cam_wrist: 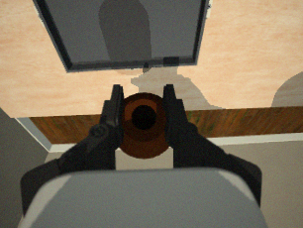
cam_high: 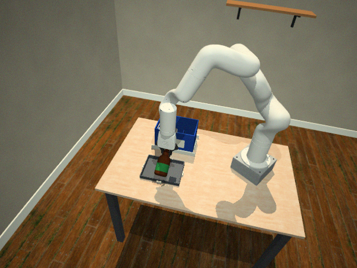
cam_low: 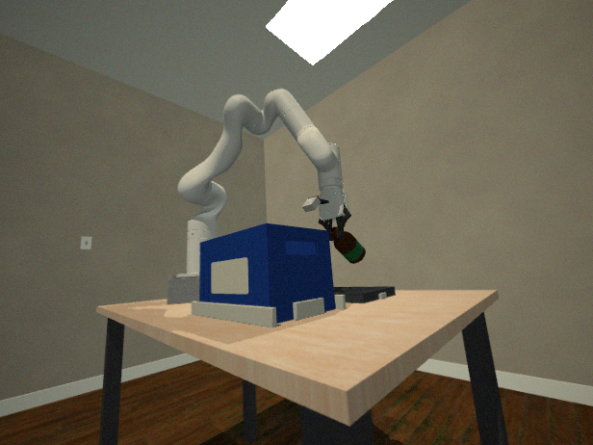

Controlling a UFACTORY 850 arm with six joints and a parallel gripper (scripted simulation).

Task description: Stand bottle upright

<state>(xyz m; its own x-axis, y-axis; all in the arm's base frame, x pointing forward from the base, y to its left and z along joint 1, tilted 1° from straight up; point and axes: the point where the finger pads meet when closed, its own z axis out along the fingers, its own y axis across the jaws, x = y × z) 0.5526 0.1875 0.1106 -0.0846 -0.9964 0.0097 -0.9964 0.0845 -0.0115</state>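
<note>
Right now the bottle is 50 mm to the left of my hand and 30 mm below it. Also, from my hand: dark tray 190 mm below, 30 mm to the right, 20 mm ahead; then blue crate 320 mm to the right, 120 mm below, 10 mm behind.
</note>
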